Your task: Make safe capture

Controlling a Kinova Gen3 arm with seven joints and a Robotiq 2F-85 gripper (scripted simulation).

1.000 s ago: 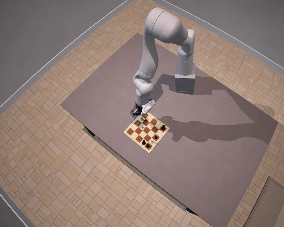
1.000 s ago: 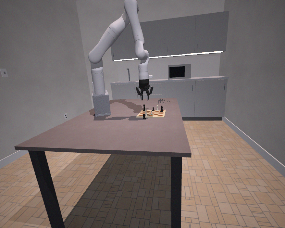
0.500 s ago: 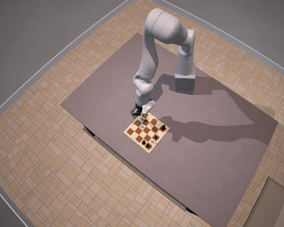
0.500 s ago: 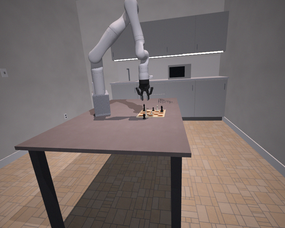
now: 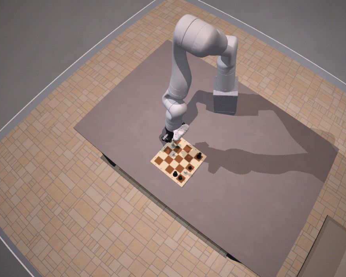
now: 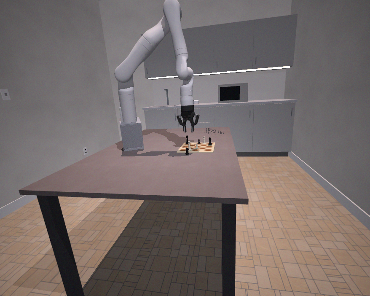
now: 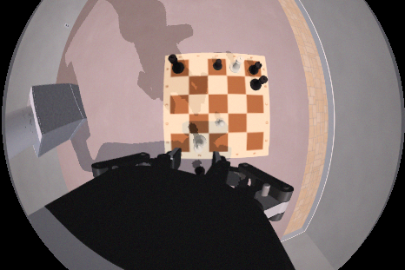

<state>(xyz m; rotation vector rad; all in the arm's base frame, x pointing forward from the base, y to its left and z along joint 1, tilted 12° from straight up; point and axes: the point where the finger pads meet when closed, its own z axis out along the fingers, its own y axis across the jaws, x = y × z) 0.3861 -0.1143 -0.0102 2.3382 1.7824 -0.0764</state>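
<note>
Now: the chessboard 5 cm ahead of my hand, 7 cm to the left of it and 13 cm below it. The rest, counted from my hand: black pawn 6 cm ahead, 14 cm to the left, 11 cm below.
</note>
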